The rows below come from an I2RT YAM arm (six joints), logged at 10 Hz.
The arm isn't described. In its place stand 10 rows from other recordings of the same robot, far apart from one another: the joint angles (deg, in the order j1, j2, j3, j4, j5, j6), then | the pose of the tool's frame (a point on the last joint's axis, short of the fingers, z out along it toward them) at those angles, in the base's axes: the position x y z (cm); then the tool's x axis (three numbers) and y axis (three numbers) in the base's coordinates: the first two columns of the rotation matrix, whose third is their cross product.
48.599 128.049 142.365 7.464 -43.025 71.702 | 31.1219, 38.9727, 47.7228, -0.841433, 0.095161, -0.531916, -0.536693, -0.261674, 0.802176
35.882 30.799 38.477 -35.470 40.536 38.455 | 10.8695, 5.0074, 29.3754, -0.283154, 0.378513, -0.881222, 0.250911, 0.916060, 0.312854
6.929 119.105 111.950 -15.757 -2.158 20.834 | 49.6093, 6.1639, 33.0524, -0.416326, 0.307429, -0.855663, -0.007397, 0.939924, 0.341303
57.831 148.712 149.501 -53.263 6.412 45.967 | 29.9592, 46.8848, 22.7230, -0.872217, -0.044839, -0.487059, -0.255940, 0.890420, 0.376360
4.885 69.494 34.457 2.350 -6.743 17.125 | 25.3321, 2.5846, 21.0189, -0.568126, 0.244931, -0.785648, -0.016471, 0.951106, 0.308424
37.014 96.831 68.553 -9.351 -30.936 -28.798 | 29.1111, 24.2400, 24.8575, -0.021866, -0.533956, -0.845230, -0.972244, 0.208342, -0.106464
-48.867 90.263 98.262 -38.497 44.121 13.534 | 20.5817, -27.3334, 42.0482, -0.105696, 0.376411, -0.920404, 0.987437, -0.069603, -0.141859
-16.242 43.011 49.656 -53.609 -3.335 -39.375 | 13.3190, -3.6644, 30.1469, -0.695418, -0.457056, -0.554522, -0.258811, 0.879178, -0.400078
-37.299 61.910 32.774 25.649 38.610 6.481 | 17.7879, -16.3429, 27.3333, 0.061300, 0.064181, -0.996054, 0.968260, 0.238442, 0.074953
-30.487 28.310 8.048 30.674 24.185 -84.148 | 11.5756, -8.5074, 22.9384, -0.789941, -0.587996, -0.173935, 0.237518, -0.031904, -0.970859
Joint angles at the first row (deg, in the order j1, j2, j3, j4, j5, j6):
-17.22, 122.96, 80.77, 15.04, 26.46, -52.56
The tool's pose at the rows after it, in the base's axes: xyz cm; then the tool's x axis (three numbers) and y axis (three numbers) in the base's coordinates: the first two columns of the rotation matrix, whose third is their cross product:
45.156, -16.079, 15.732, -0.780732, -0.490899, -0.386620, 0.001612, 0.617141, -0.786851
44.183, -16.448, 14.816, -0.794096, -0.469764, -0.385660, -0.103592, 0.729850, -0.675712
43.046, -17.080, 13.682, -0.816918, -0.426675, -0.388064, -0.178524, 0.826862, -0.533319
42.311, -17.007, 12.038, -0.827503, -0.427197, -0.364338, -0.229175, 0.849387, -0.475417
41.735, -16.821, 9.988, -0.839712, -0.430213, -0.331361, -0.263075, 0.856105, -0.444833
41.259, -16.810, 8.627, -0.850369, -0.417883, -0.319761, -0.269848, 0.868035, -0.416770
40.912, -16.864, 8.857, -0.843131, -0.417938, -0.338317, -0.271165, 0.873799, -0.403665
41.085, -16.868, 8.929, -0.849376, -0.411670, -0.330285, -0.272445, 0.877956, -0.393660
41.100, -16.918, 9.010, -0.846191, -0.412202, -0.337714, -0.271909, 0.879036, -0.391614
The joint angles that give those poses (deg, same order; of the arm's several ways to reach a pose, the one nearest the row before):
-17.93, 123.66, 81.47, 10.65, 23.12, -50.28
-19.24, 123.31, 82.35, 0.21, 15.75, -47.12
-21.00, 123.75, 83.32, -9.01, 8.37, -44.31
-21.45, 124.71, 82.01, -10.90, 5.80, -44.73
-21.53, 126.38, 80.34, -10.64, 5.28, -45.35
-21.80, 127.53, 79.19, -10.29, 4.66, -44.92
-22.15, 126.65, 78.22, -9.93, 3.17, -44.91
-22.06, 127.00, 79.28, -11.51, 3.25, -44.56
-22.15, 126.91, 79.28, -11.34, 2.81, -44.56

